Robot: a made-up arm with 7 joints.
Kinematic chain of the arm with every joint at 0, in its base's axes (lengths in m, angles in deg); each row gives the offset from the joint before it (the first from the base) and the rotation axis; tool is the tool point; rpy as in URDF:
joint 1: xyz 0 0 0.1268 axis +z
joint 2: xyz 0 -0.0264 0.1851 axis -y
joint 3: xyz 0 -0.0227 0.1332 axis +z
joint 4: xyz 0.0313 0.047 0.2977 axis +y
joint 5: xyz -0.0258 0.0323 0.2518 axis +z
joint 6: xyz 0 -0.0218 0.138 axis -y
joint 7: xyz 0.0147 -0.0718 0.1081 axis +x
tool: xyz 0 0 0 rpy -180 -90 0
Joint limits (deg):
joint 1: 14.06..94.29
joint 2: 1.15..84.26
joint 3: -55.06..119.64
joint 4: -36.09..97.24
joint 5: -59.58..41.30
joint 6: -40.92..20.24
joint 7: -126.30..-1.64
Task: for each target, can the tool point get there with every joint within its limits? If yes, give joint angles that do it. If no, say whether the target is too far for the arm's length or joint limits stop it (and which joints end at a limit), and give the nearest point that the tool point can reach.
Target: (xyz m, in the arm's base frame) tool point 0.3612 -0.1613 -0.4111
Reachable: no: joint limits stop it (at a limit: joint 1, joint 2, joint 4, joint 5, joint 6) | nearest point 0.2432 -0.7758 0.0556 | short by 0.781 m
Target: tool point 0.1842 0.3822 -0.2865
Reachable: no: joint limits stop it (at a limit: joint 1, joint 2, joint 3, joint 4, joint 5, joint 6) | nearest point -0.3758 0.2507 0.0502 | short by 0.667 m
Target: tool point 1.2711 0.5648 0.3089
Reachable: no: too far | nearest point 0.5070 0.2253 0.6362 | short by 0.898 m
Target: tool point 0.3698 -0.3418 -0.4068
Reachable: no: joint limits stop it (at a limit: joint 1, joint 2, joint 4, joint 5, joint 6) | nearest point 0.2392 -0.7762 0.0540 | short by 0.647 m
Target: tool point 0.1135 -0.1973 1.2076
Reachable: yes | joints 72.80 10.24 87.06 -12.22 -7.02 11.26 -106.84
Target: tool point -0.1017 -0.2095 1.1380
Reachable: yes | joints 69.77 42.39 12.98 46.54 -3.54 -11.73 -35.94
